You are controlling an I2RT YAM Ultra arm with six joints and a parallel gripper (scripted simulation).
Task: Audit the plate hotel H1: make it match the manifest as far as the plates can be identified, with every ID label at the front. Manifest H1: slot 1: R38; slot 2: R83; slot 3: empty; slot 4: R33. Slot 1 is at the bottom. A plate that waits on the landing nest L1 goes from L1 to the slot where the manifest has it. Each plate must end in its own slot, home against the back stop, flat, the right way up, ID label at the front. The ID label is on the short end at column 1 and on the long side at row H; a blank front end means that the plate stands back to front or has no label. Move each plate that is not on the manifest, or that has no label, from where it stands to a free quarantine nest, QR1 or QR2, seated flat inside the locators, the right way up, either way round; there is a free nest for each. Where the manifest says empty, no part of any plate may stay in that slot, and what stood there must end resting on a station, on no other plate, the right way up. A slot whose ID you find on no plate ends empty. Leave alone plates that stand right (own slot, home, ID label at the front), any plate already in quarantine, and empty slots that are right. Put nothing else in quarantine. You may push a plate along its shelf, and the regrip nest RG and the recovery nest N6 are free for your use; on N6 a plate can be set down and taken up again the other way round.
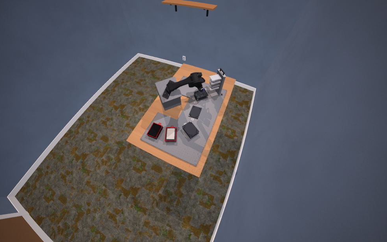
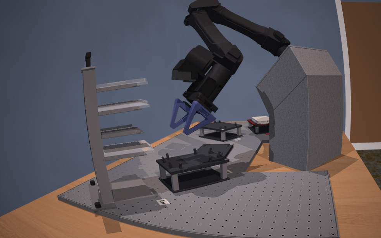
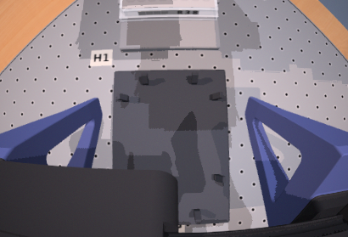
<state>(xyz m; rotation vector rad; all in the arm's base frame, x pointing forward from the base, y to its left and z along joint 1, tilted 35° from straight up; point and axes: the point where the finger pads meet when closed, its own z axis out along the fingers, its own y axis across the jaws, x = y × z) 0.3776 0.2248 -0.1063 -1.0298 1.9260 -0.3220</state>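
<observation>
Now: the regrip nest RG 20 mm behind my hand, 10 mm to the right of it and 90 mm below it. The rest, counted from my hand: plate hotel H1 (180 mm ahead, 140 mm to the left, 10 mm above); then flat nest N6 (30 mm behind, 280 mm to the right, 140 mm below); then H1 tag (20 mm ahead, 140 mm to the left, 150 mm below).
</observation>
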